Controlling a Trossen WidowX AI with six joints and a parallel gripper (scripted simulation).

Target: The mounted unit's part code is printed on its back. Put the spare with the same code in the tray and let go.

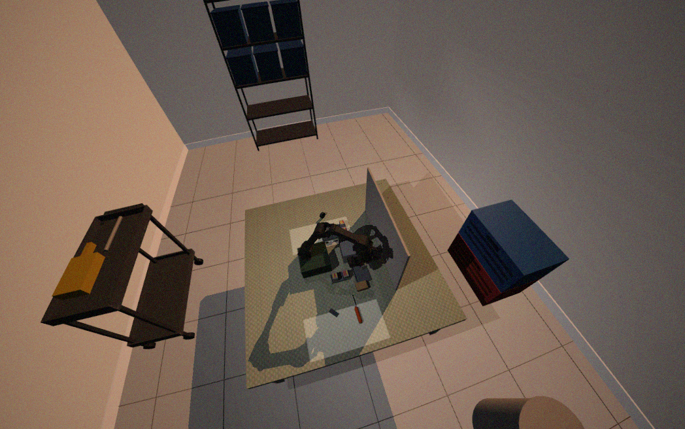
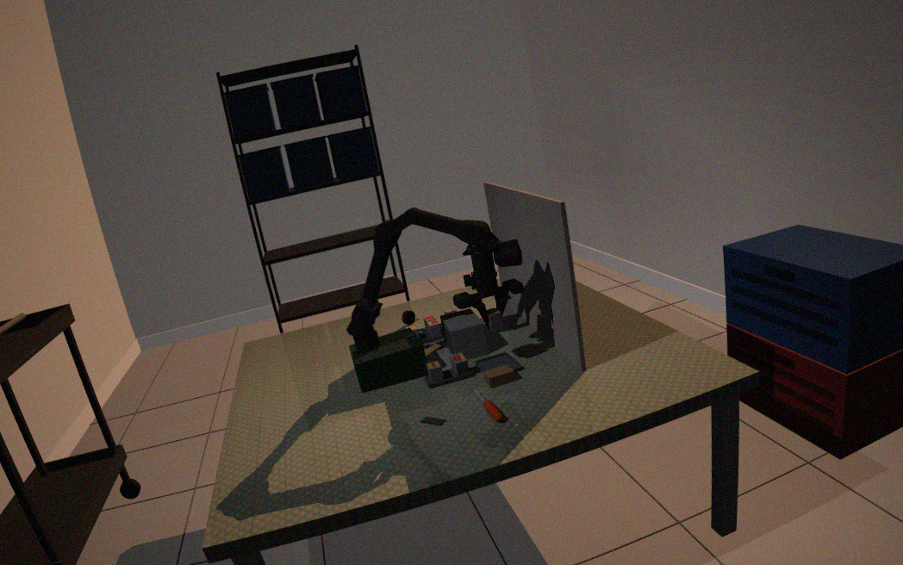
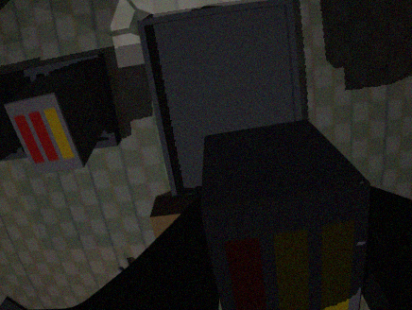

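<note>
Right now my gripper tip is 13 cm above the grey tray and 1 cm past it. The rest, counted from my gripper tip: grey mounted unit 18 cm to the left, 8 cm below, 8 cm behind; then spare block 2 cm above; then brown block 12 cm below, 9 cm to the right, 2 cm behind.
</note>
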